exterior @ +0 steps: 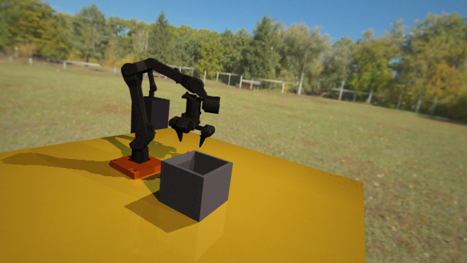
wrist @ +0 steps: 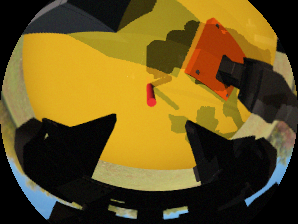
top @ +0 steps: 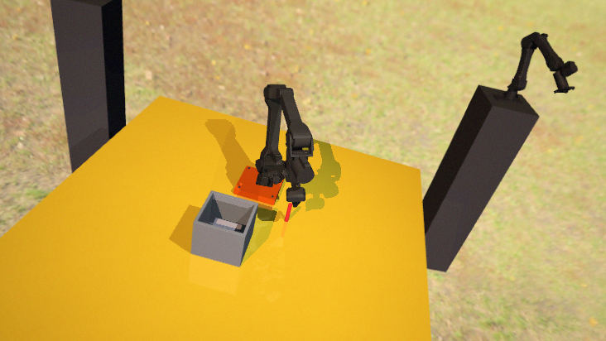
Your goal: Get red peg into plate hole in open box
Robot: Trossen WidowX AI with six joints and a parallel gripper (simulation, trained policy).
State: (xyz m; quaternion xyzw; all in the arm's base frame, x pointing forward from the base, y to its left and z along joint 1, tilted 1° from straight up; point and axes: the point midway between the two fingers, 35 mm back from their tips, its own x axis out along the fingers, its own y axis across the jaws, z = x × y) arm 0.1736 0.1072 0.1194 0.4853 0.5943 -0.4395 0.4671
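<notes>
Now: the red peg 10 mm to the right of my gripper tip and 70 mm below it. Also, from my gripper tip: grey plate 170 mm ahead, 200 mm to the right, 70 mm below.
</notes>
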